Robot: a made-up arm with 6 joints. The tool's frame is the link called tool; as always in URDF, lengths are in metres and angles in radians. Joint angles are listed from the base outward.
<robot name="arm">
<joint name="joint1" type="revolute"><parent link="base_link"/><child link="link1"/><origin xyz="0.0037 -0.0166 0.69" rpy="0 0 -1.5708"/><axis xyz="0 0 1"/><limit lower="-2.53" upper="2.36"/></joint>
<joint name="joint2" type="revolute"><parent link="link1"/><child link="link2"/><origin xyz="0.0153 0.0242 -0.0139" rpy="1.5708 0 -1.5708"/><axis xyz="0 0 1"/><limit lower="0.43" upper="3.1"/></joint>
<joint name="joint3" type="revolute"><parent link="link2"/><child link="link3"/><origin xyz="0.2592 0.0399 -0.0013" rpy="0 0 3.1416"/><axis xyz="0 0 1"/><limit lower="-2.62" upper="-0.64"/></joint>
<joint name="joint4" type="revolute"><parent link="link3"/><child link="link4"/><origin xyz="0.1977 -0.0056 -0.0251" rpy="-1.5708 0 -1.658"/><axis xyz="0 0 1"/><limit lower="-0.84" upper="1.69"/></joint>
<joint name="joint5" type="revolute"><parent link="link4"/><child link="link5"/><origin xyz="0.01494 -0.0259 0.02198" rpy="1.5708 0 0"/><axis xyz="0 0 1"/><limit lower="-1.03" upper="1.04"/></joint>
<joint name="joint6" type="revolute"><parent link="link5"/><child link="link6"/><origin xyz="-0.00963 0.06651 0.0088" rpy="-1.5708 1.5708 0"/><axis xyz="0 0 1"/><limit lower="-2.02" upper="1.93"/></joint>
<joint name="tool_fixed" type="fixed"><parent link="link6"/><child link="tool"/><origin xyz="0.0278 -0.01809 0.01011" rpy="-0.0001 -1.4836 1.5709"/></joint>
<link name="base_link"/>
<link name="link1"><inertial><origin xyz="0.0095 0.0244 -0.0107"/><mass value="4.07"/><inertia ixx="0.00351" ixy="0" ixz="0" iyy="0.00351" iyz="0" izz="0.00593"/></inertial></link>
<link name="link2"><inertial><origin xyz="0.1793 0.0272 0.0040"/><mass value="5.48"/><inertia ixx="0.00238" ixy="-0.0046" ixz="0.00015" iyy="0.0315" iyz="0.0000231" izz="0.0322"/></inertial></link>
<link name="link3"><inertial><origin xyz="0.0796 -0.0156 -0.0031"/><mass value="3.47"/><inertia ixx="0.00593" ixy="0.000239" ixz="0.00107" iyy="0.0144" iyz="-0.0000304" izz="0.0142"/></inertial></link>
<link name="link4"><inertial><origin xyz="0.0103 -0.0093 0.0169"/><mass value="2.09"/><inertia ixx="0.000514" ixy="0" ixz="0" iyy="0.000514" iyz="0" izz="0.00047"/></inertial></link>
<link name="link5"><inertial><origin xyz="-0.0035 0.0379 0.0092"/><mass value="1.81"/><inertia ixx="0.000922" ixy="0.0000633" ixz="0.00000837" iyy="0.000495" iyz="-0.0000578" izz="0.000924"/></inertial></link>
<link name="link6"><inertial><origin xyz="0.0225 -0.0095 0.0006"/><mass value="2.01"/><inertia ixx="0.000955" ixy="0" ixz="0" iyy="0.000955" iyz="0" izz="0.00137"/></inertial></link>
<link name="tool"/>
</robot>
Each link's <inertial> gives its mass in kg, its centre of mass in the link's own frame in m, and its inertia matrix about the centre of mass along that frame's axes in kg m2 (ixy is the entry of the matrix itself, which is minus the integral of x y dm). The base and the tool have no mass. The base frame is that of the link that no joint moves.
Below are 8 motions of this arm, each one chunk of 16 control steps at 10 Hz.
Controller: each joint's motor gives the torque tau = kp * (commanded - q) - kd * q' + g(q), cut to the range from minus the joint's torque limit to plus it. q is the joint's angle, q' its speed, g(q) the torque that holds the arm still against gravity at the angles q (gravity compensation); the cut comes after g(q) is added. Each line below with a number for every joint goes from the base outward.
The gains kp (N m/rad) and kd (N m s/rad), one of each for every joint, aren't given. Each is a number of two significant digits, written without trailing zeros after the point. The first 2 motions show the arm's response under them.
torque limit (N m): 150 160 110 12 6.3 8.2
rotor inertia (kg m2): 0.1 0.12 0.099 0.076 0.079 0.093
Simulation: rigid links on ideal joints. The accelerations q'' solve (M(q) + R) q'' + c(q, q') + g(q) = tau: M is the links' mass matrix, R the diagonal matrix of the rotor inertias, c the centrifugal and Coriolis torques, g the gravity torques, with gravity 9.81 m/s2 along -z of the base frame. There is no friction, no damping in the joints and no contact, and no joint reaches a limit. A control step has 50 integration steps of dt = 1/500 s. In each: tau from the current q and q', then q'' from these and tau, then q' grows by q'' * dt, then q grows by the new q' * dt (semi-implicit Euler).
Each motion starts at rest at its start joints. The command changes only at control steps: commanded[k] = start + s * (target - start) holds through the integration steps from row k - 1 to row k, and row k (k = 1, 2, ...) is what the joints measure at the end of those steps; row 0 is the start. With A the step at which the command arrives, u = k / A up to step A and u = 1 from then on. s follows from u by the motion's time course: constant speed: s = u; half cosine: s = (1 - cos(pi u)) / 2; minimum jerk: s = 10 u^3 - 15 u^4 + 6 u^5; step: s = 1 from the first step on.
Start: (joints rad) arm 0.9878 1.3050 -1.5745 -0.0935 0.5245 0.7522
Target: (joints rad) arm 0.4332 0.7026 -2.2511 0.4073 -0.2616 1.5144
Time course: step
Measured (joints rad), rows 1 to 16:
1: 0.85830 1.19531 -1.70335 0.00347 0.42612 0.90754
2: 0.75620 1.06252 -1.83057 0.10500 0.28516 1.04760
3: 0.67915 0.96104 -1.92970 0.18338 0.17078 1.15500
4: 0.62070 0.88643 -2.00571 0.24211 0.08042 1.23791
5: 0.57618 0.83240 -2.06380 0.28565 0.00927 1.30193
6: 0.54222 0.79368 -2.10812 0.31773 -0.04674 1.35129
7: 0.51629 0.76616 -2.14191 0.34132 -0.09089 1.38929
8: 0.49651 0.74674 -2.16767 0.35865 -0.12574 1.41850
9: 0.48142 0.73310 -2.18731 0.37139 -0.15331 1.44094
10: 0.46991 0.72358 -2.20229 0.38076 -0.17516 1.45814
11: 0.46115 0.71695 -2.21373 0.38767 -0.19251 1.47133
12: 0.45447 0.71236 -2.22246 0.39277 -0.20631 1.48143
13: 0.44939 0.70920 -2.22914 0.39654 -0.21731 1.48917
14: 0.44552 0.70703 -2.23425 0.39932 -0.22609 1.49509
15: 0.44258 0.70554 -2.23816 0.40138 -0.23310 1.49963
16: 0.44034 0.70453 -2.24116 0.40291 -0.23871 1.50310
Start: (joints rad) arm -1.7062 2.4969 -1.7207 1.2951 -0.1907 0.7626
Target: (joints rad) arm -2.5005 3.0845 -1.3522 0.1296 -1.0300 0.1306
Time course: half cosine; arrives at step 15
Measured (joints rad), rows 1 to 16:
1: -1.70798 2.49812 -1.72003 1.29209 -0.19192 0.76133
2: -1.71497 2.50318 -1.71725 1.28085 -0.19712 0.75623
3: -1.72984 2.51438 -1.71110 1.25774 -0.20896 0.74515
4: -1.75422 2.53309 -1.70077 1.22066 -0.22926 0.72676
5: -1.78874 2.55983 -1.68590 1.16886 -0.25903 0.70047
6: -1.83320 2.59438 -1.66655 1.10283 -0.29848 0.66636
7: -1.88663 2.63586 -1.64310 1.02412 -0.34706 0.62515
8: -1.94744 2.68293 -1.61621 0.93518 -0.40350 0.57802
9: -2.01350 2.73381 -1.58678 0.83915 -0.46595 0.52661
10: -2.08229 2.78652 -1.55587 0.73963 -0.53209 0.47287
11: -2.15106 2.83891 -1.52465 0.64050 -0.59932 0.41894
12: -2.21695 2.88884 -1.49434 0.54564 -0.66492 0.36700
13: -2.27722 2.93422 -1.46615 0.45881 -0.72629 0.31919
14: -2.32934 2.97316 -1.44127 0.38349 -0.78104 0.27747
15: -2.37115 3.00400 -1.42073 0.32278 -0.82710 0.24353
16: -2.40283 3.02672 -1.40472 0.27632 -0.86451 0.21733
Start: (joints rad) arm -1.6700 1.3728 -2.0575 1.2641 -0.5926 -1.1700
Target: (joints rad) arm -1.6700 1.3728 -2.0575 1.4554 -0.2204 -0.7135
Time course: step
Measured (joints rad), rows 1 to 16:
1: -1.67015 1.37161 -2.05816 1.30489 -0.53276 -1.08035
2: -1.67012 1.37202 -2.05793 1.34230 -0.47339 -0.99426
3: -1.67007 1.37251 -2.05768 1.37049 -0.42514 -0.92825
4: -1.67003 1.37282 -2.05752 1.39163 -0.38607 -0.87776
5: -1.67000 1.37299 -2.05742 1.40749 -0.35443 -0.83915
6: -1.66999 1.37306 -2.05737 1.41939 -0.32884 -0.80961
7: -1.66997 1.37308 -2.05736 1.42832 -0.30812 -0.78701
8: -1.66997 1.37307 -2.05735 1.43504 -0.29136 -0.76973
9: -1.66996 1.37304 -2.05736 1.44008 -0.27781 -0.75651
10: -1.66996 1.37301 -2.05738 1.44387 -0.26684 -0.74640
11: -1.66997 1.37298 -2.05739 1.44672 -0.25796 -0.73867
12: -1.66997 1.37295 -2.05741 1.44886 -0.25079 -0.73275
13: -1.66997 1.37292 -2.05742 1.45048 -0.24498 -0.72823
14: -1.66997 1.37290 -2.05743 1.45169 -0.24028 -0.72476
15: -1.66998 1.37288 -2.05744 1.45261 -0.23648 -0.72212
16: -1.66998 1.37286 -2.05745 1.45329 -0.23341 -0.72009

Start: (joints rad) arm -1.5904 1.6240 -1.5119 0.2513 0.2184 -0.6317
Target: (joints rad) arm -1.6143 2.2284 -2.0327 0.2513 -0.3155 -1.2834
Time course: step
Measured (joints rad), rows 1 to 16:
1: -1.59645 1.75803 -1.63303 0.25451 0.12901 -0.76073
2: -1.60051 1.88456 -1.72142 0.25398 0.04357 -0.88344
3: -1.60365 1.97862 -1.78931 0.25270 -0.02330 -0.97717
4: -1.60609 2.04727 -1.84220 0.25173 -0.07731 -1.04891
5: -1.60800 2.09714 -1.88356 0.25111 -0.12129 -1.10385
6: -1.60947 2.13330 -1.91596 0.25077 -0.15721 -1.14593
7: -1.61061 2.15947 -1.94137 0.25063 -0.18659 -1.17815
8: -1.61149 2.17841 -1.96128 0.25062 -0.21060 -1.20283
9: -1.61216 2.19211 -1.97689 0.25067 -0.23021 -1.22172
10: -1.61267 2.20203 -1.98912 0.25075 -0.24621 -1.23619
11: -1.61306 2.20921 -1.99868 0.25085 -0.25925 -1.24726
12: -1.61336 2.21442 -2.00617 0.25094 -0.26987 -1.25574
13: -1.61359 2.21819 -2.01202 0.25102 -0.27851 -1.26223
14: -1.61376 2.22094 -2.01659 0.25109 -0.28553 -1.26719
15: -1.61389 2.22293 -2.02015 0.25115 -0.29123 -1.27100
16: -1.61399 2.22439 -2.02294 0.25119 -0.29585 -1.27391

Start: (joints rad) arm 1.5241 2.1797 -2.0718 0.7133 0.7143 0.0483
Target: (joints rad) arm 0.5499 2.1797 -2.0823 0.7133 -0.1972 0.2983
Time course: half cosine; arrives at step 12
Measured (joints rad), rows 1 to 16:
1: 1.52062 2.17974 -2.07182 0.71323 0.71212 0.04918
2: 1.50718 2.17985 -2.07193 0.71307 0.70310 0.05254
3: 1.47903 2.18005 -2.07218 0.71287 0.68308 0.05952
4: 1.43383 2.18037 -2.07261 0.71267 0.64955 0.07072
5: 1.37143 2.18085 -2.07323 0.71249 0.60172 0.08618
6: 1.29367 2.18148 -2.07402 0.71237 0.54038 0.10547
7: 1.20401 2.18220 -2.07494 0.71234 0.46777 0.12776
8: 1.10717 2.18291 -2.07594 0.71245 0.38730 0.15191
9: 1.00869 2.18345 -2.07697 0.71275 0.30323 0.17656
10: 0.91449 2.18370 -2.07797 0.71329 0.22026 0.20023
11: 0.83040 2.18358 -2.07889 0.71408 0.14320 0.22147
12: 0.76172 2.18307 -2.07969 0.71510 0.07657 0.23892
13: 0.70934 2.18235 -2.08034 0.71597 0.02225 0.25244
14: 0.66990 2.18165 -2.08086 0.71638 -0.02121 0.26286
15: 0.64021 2.18107 -2.08125 0.71647 -0.05600 0.27092
16: 0.61787 2.18062 -2.08155 0.71636 -0.08385 0.27714

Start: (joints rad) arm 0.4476 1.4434 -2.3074 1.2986 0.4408 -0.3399
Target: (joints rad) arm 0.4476 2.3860 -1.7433 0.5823 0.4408 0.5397
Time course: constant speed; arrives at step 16
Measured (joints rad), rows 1 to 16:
1: 0.44739 1.45359 -2.30194 1.28935 0.44016 -0.32965
2: 0.44728 1.47723 -2.28953 1.27130 0.43961 -0.30889
3: 0.44724 1.51124 -2.27151 1.24655 0.43919 -0.27997
4: 0.44726 1.55269 -2.24925 1.21678 0.43887 -0.24483
5: 0.44730 1.59939 -2.22382 1.18324 0.43861 -0.20498
6: 0.44737 1.64977 -2.19600 1.14689 0.43839 -0.16152
7: 0.44743 1.70273 -2.16638 1.10842 0.43821 -0.11534
8: 0.44750 1.75750 -2.13542 1.06836 0.43805 -0.06707
9: 0.44755 1.81354 -2.10344 1.02713 0.43791 -0.01721
10: 0.44761 1.87047 -2.07068 0.98501 0.43779 0.03386
11: 0.44765 1.92801 -2.03734 0.94222 0.43768 0.08585
12: 0.44769 1.98599 -2.00356 0.89894 0.43758 0.13854
13: 0.44773 2.04426 -1.96944 0.85529 0.43749 0.19177
14: 0.44775 2.10274 -1.93506 0.81136 0.43740 0.24542
15: 0.44777 2.16137 -1.90048 0.76722 0.43731 0.29938
16: 0.44779 2.22010 -1.86575 0.72293 0.43723 0.35358

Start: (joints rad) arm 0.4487 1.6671 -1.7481 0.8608 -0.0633 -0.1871
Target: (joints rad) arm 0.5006 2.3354 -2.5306 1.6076 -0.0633 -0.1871
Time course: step
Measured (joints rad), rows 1 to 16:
1: 0.45976 1.81414 -1.92906 1.02340 -0.06910 -0.18955
2: 0.46955 1.95370 -2.06200 1.16784 -0.06881 -0.18914
3: 0.47717 2.05854 -2.16409 1.27692 -0.06695 -0.18815
4: 0.48296 2.13509 -2.24368 1.35911 -0.06558 -0.18743
5: 0.48734 2.19058 -2.30599 1.42095 -0.06471 -0.18699
6: 0.49063 2.23069 -2.35482 1.46742 -0.06418 -0.18676
7: 0.49311 2.25963 -2.39311 1.50232 -0.06386 -0.18666
8: 0.49497 2.28052 -2.42312 1.52851 -0.06365 -0.18664
9: 0.49637 2.29559 -2.44664 1.54817 -0.06353 -0.18667
10: 0.49742 2.30648 -2.46505 1.56293 -0.06345 -0.18671
11: 0.49821 2.31435 -2.47945 1.57402 -0.06339 -0.18677
12: 0.49880 2.32005 -2.49071 1.58234 -0.06336 -0.18682
13: 0.49925 2.32418 -2.49951 1.58859 -0.06333 -0.18687
14: 0.49958 2.32719 -2.50638 1.59329 -0.06331 -0.18692
15: 0.49983 2.32937 -2.51173 1.59682 -0.06330 -0.18695
16: 0.50002 2.33096 -2.51591 1.59948 -0.06330 -0.18699

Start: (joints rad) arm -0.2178 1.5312 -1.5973 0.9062 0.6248 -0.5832
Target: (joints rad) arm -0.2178 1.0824 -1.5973 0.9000 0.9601 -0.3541
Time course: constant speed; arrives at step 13
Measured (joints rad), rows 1 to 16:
1: -0.21776 1.52408 -1.59659 0.90568 0.62907 -0.57956
2: -0.21774 1.50942 -1.59622 0.90525 0.63743 -0.57266
3: -0.21774 1.48920 -1.59612 0.90491 0.64905 -0.56330
4: -0.21774 1.46497 -1.59617 0.90463 0.66332 -0.55204
5: -0.21774 1.43786 -1.59631 0.90436 0.67975 -0.53931
6: -0.21775 1.40867 -1.59650 0.90409 0.69794 -0.52545
7: -0.21776 1.37798 -1.59669 0.90380 0.71756 -0.51072
8: -0.21776 1.34622 -1.59688 0.90348 0.73835 -0.49533
9: -0.21777 1.31369 -1.59705 0.90315 0.76008 -0.47942
10: -0.21778 1.28060 -1.59720 0.90280 0.78258 -0.46311
11: -0.21778 1.24711 -1.59733 0.90243 0.80571 -0.44649
12: -0.21779 1.21333 -1.59744 0.90204 0.82934 -0.42965
13: -0.21779 1.17934 -1.59753 0.90163 0.85338 -0.41262
14: -0.21784 1.15236 -1.59826 0.90184 0.87378 -0.39903
15: -0.21786 1.13280 -1.59863 0.90188 0.89031 -0.38859
16: -0.21787 1.11871 -1.59874 0.90176 0.90370 -0.38057

